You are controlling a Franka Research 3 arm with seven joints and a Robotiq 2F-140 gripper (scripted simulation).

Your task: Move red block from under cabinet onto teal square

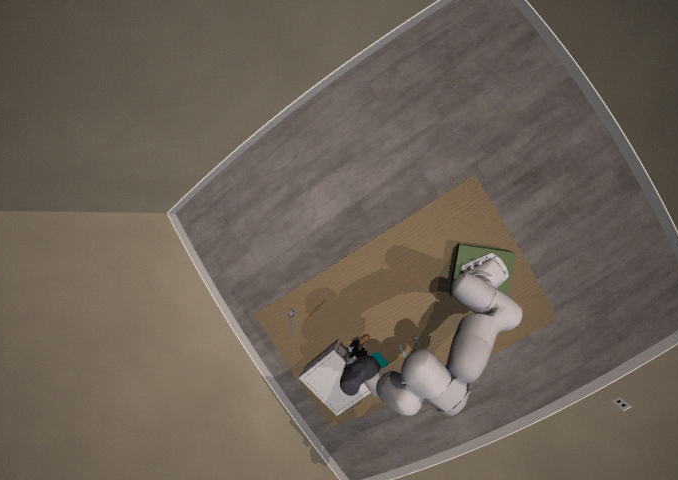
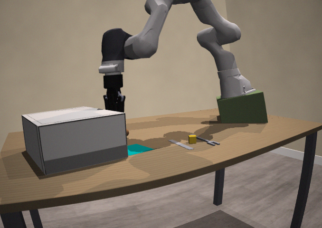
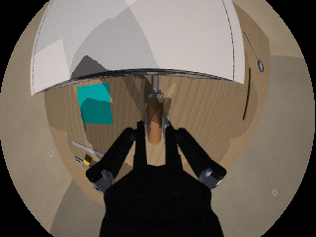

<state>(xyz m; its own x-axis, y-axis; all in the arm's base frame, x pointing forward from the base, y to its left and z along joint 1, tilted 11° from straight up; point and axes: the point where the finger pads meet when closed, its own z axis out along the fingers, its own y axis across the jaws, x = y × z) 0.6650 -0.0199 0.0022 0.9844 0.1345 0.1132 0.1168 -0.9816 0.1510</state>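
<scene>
Now: hand 1 cm short of the teal square, 16 cm to the right of it and 4 cm above it. Round my hand: hooked tool 12 cm ahead, 5 cm to the left, 2 cm below; then red block 20 cm ahead, 14 cm to the left, 2 cm below; then flat metal strip 15 cm behind, 21 cm to the left, 4 cm below.
</scene>
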